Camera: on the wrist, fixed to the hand. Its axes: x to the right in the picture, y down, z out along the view.
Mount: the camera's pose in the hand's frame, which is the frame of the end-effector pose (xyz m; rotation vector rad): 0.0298 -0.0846 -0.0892 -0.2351 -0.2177 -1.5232
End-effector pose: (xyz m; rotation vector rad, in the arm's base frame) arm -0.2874 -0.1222 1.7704 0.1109 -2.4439 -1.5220
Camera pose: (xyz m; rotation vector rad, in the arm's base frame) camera -0.2991 -0.2438 1.7376 -1.4009 1.3753 1.4407
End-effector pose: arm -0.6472 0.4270 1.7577 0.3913 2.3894 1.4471
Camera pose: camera -0.7163 0.3290 1.7174 -1.0477 1.4629 0.7692
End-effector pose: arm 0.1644 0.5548 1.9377 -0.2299 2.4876 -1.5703
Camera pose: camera 0.1164 0.5898 2.0494 1.9172 -1.6333 0.9563
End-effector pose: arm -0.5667 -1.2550 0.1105 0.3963 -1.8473 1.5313
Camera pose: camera -0.5067 -1.1864 0.1983 1.4361 -1.1571 0.2116
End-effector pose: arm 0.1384 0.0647 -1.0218 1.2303 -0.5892 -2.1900
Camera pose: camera 0.1820 0.0994 -1.1354 -0.9586 -0.5680 2.1891
